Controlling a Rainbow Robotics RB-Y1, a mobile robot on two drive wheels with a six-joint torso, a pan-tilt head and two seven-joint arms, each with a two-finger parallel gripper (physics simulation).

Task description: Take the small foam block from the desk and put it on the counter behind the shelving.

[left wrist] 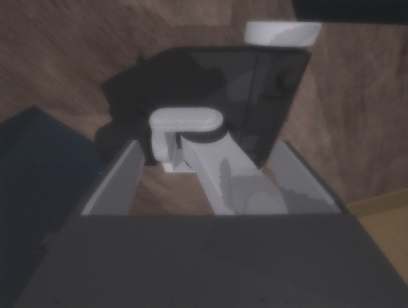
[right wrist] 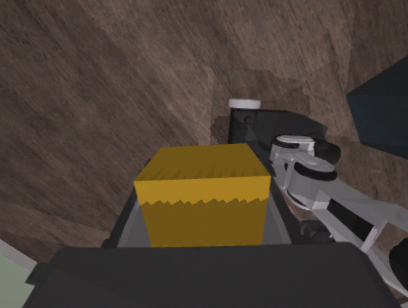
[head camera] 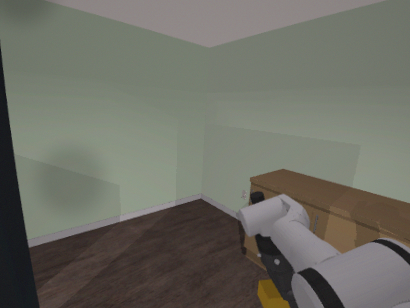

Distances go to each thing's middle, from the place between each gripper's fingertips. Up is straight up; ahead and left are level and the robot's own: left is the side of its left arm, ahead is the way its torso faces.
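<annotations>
Small yellow foam block [right wrist: 210, 195]: 20 mm above my right hand, 30 mm to the left of it.
My left gripper: 50 cm below the small yellow foam block, 53 cm short of it, 44 cm to the left of it.
</annotations>
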